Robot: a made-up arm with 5 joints. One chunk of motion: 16 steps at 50 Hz.
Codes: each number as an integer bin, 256 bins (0 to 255) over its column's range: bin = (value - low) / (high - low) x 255, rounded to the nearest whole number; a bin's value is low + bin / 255 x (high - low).
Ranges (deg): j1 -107.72..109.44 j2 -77.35..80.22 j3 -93.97..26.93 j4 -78.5..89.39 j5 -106..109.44
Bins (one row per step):
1: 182 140 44 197 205
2: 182 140 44 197 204
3: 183 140 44 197 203
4: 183 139 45 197 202
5: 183 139 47 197 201
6: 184 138 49 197 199
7: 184 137 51 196 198
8: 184 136 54 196 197
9: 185 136 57 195 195
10: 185 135 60 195 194
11: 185 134 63 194 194
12: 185 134 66 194 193
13: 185 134 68 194 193
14: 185 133 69 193 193
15: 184 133 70 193 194
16: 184 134 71 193 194
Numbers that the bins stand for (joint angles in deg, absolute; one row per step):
1: 47.27 9.16 -73.11 51.20 67.20
2: 47.27 9.16 -73.11 51.20 66.35
3: 48.12 9.16 -73.11 51.20 65.51
4: 48.12 8.54 -72.63 51.20 64.66
5: 48.12 8.54 -71.69 51.20 63.82
6: 48.98 7.92 -70.74 51.20 62.13
7: 48.98 7.31 -69.79 50.54 61.28
8: 48.98 6.69 -68.37 50.54 60.44
9: 49.83 6.69 -66.95 49.89 58.75
10: 49.83 6.07 -65.52 49.89 57.90
11: 49.83 5.45 -64.10 49.23 57.90
12: 49.83 5.45 -62.68 49.23 57.06
13: 49.83 5.45 -61.73 49.23 57.06
14: 49.83 4.83 -61.26 48.57 57.06
15: 48.98 4.83 -60.78 48.57 57.90
16: 48.98 5.45 -60.31 48.57 57.90

